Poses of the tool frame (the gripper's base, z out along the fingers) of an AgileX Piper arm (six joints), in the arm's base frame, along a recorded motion.
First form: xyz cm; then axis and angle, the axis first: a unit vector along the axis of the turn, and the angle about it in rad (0 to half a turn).
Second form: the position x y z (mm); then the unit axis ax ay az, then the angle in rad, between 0 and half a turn. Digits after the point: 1 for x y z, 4 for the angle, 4 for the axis.
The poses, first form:
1: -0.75 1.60 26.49 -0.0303 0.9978 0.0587 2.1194
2: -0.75 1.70 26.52 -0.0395 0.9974 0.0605 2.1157
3: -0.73 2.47 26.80 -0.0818 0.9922 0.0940 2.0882
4: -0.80 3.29 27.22 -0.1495 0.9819 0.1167 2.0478
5: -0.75 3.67 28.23 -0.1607 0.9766 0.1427 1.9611
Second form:
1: -7.5 16.0 264.9 -0.0303 0.9978 0.0587 2.1194
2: -7.5 17.0 265.2 -0.0395 0.9974 0.0605 2.1157
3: -7.3 24.7 268.0 -0.0818 0.9922 0.0940 2.0882
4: -8.0 32.9 272.2 -0.1495 0.9819 0.1167 2.0478
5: -7.5 36.7 282.3 -0.1607 0.9766 0.1427 1.9611
